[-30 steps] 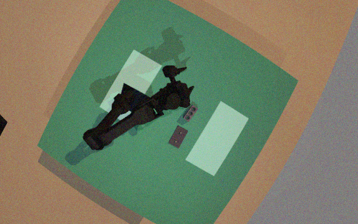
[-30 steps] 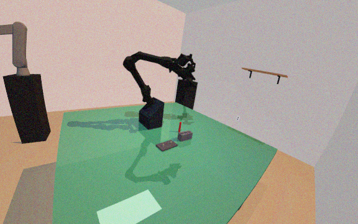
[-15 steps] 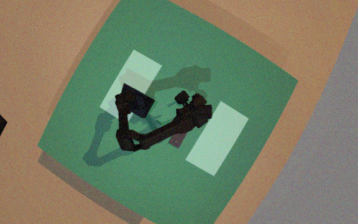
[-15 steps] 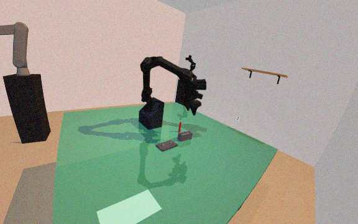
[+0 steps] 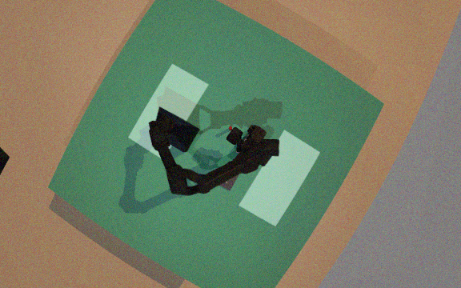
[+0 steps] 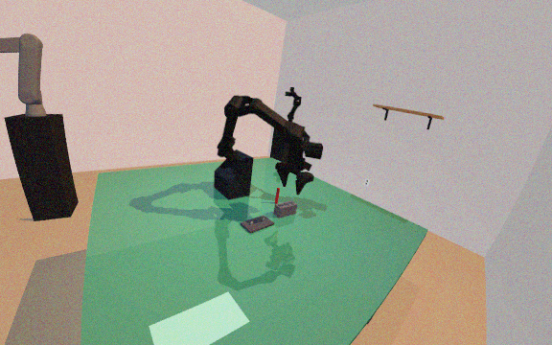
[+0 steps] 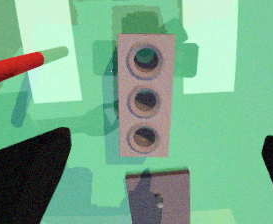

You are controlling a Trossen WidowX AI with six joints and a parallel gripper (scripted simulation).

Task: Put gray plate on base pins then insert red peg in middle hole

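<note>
Right now my gripper tip is 8 cm above the gray plate and 1 cm past it. Also, from my gripper tip: dark base: 16 cm to the right, 11 cm below, 2 cm ahead; red peg: 11 cm behind, 8 cm below, 2 cm to the left.
</note>
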